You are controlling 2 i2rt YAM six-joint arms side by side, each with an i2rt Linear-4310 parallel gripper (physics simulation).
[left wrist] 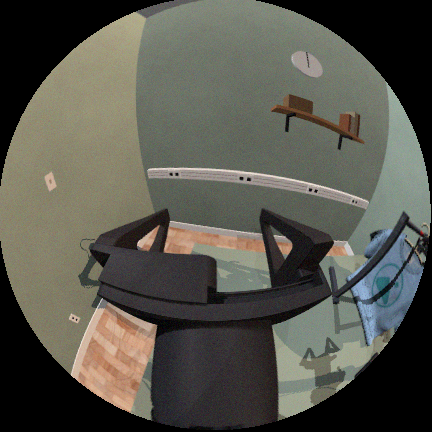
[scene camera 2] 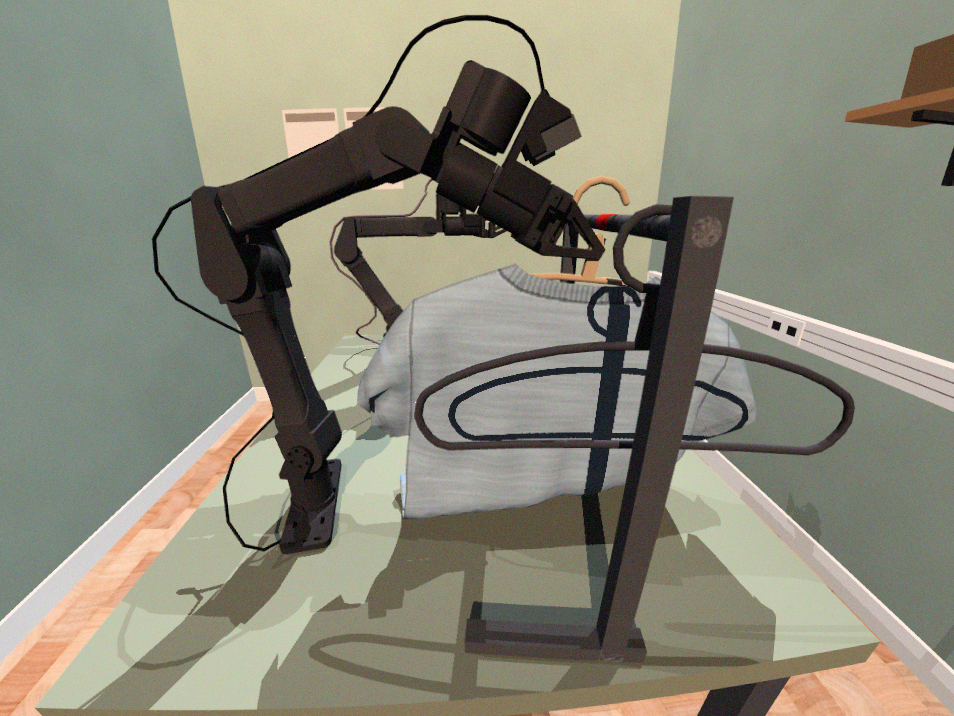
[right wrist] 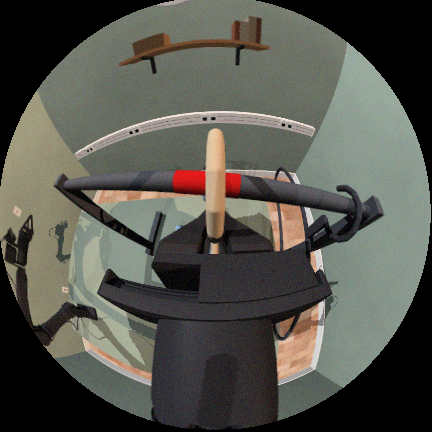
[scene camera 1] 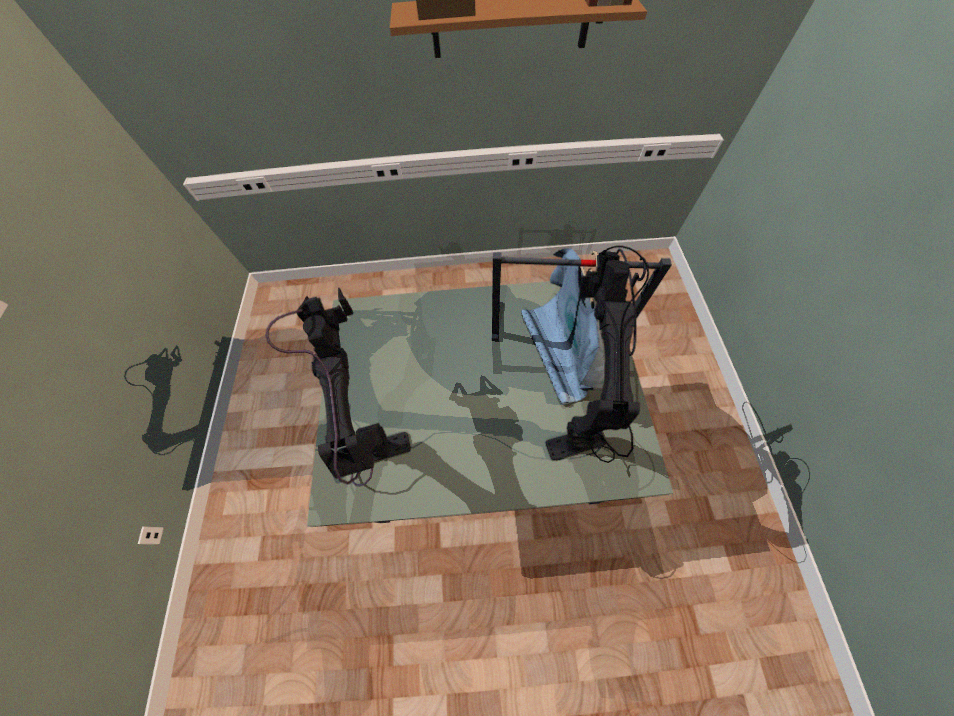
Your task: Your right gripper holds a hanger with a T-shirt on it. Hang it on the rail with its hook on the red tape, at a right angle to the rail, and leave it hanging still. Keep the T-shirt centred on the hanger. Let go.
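My right gripper (scene camera 2: 599, 252) (right wrist: 214, 212) is shut on the wooden hanger just below its hook (scene camera 2: 601, 181) (right wrist: 215, 175). In the right wrist view the hook crosses the red tape (right wrist: 189, 181) (scene camera 2: 605, 221) (scene camera 1: 587, 262) at about a right angle, a little right of its middle. In scene camera 2 the hook arches above the rail (scene camera 2: 655, 225) (right wrist: 120, 181) (scene camera 1: 531, 260), its tip higher than the rail. The T-shirt (scene camera 1: 558, 342) (scene camera 2: 493, 339) (left wrist: 377, 317), blue outside and grey from behind, hangs below; its centring is partly hidden. My left gripper (scene camera 1: 346, 302) (left wrist: 214, 213) is open and empty, far left of the rail.
A dark hanger (scene camera 2: 847, 404) (right wrist: 357, 220) hangs near the rail's right end in the right wrist view. The rail's posts (scene camera 2: 655, 423) (scene camera 1: 496, 300) stand on the green table (scene camera 1: 431, 493). A wall shelf (scene camera 1: 524, 15) is high behind.
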